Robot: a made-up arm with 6 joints.
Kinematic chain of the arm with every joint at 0, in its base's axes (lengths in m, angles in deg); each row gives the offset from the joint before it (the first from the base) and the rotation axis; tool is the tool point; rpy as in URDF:
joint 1: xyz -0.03 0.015 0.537 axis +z
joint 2: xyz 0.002 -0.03 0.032 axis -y
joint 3: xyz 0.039 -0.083 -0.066 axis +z
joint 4: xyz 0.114 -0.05 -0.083 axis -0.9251 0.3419 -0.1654
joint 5: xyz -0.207 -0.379 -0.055 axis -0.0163 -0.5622 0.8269
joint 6: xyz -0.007 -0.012 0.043 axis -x
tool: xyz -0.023 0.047 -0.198 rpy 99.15 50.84 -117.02
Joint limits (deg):
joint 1: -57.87..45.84
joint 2: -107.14..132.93
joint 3: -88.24..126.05
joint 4: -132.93..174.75
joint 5: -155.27..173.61
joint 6: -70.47..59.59
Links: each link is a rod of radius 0.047 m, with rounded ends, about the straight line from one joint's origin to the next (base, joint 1, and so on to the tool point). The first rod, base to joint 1, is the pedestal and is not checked.
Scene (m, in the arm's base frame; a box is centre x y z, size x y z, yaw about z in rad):
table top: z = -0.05
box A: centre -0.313 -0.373 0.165 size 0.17 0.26 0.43 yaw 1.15
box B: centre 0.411 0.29 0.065 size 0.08 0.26 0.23 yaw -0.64
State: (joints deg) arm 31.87 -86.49 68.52 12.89 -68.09 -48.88
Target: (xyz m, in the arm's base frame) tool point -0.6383 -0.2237 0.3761
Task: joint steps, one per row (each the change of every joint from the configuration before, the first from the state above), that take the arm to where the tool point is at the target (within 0.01 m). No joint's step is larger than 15 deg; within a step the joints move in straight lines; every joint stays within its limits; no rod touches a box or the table.
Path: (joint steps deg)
1: -12.54 -0.36 8.75 0.06 8.92 6.88
2: -12.53 -0.36 8.76 0.06 8.91 6.89
3: -12.54 -0.36 8.75 0.06 8.92 6.88
4: -12.26 -4.89 2.01 5.73 8.07 4.03
5: -12.26 -4.89 2.02 5.72 8.06 4.04
6: -12.26 -4.90 2.02 5.73 8.07 4.03
7: -12.26 -4.89 2.02 5.73 8.07 4.03
8: 8.86 1.26 -6.92 -12.18 -6.09 5.86
9: 8.86 1.26 -6.91 -12.19 -6.09 5.87
10: 8.86 1.26 -6.92 -12.18 -6.09 5.87
11: 8.86 1.26 -6.91 -12.18 -6.09 5.86
12: 8.86 1.26 -6.91 -12.19 -6.09 5.87

